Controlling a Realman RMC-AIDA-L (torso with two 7-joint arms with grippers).
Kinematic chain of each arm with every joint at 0, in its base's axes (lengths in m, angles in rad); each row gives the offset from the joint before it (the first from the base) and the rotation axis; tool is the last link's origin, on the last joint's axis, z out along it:
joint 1: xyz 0 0 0.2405 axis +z
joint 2: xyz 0 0 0 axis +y
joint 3: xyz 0 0 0.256 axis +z
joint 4: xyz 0 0 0 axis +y
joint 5: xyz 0 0 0.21 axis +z
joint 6: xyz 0 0 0 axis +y
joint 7: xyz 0 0 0.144 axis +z
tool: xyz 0 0 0
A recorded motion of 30 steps. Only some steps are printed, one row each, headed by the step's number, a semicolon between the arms.
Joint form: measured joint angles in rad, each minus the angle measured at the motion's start. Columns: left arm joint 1, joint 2, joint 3, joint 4, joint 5, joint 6, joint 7; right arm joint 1, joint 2, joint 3, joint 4, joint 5, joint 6, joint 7.
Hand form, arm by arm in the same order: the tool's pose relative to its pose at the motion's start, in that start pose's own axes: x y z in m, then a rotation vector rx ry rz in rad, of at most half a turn. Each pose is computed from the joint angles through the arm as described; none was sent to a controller.
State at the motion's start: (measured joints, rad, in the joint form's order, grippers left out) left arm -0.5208 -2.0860 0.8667 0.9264 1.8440 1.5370 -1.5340; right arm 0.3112 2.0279 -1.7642 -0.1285 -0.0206 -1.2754 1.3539
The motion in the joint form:
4: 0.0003 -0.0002 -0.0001 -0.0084 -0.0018 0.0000 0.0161; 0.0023 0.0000 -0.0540 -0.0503 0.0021 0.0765 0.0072
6: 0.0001 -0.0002 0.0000 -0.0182 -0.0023 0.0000 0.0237; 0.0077 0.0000 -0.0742 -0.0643 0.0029 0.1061 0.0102
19: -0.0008 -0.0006 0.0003 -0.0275 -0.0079 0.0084 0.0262; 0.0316 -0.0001 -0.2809 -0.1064 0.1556 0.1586 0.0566
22: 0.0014 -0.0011 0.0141 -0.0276 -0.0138 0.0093 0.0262; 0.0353 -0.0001 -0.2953 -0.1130 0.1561 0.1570 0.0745
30: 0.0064 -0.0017 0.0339 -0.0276 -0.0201 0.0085 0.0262; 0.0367 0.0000 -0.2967 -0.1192 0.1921 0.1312 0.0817
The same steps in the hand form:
4: -0.0016 0.0005 0.0005 -0.0021 0.0017 0.0076; 0.0088 0.0020 0.0107 0.0125 0.0556 -0.0034
6: -0.0034 0.0010 0.0011 -0.0049 0.0020 0.0059; 0.0123 0.0027 0.0153 0.0188 0.0785 -0.0061
19: -0.0042 0.0027 0.0020 -0.0164 0.0082 -0.0001; 0.0298 0.0134 0.0299 0.0011 0.1486 0.0544
22: -0.0046 0.0047 0.0038 -0.0270 0.0063 0.0006; 0.0322 0.0165 0.0321 -0.0111 0.1619 0.0696
30: -0.0062 0.0074 0.0060 -0.0393 0.0007 0.0004; 0.0272 0.0210 0.0343 -0.0366 0.1266 0.0947

